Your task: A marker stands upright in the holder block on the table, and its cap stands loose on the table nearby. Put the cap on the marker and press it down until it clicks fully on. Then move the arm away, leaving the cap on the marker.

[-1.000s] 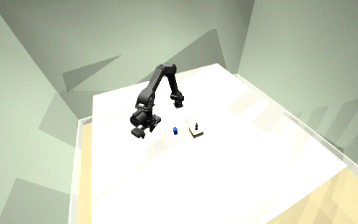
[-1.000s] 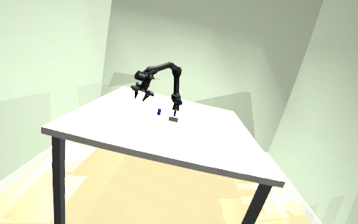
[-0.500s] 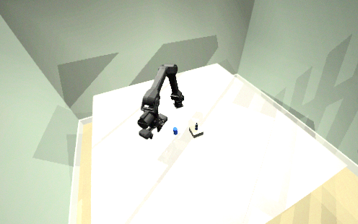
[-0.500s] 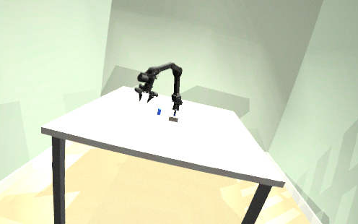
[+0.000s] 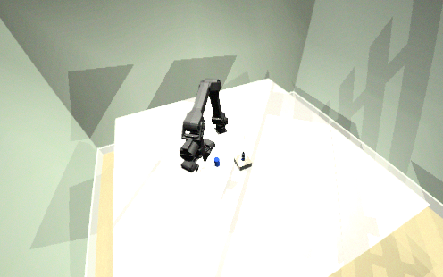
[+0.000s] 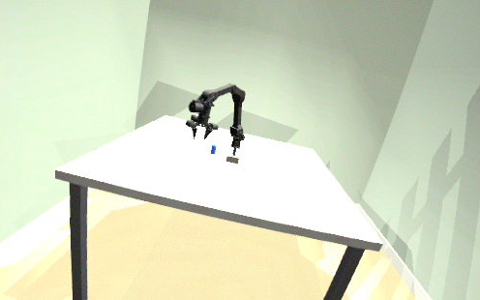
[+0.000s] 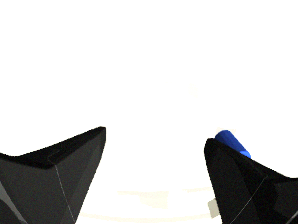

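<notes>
The blue cap is 9 cm to the left of my gripper tip, 5 cm below it and 3 cm behind it. The rest, counted from my gripper tip: pale holder block: 21 cm to the left, 6 cm below, 2 cm ahead.
</notes>
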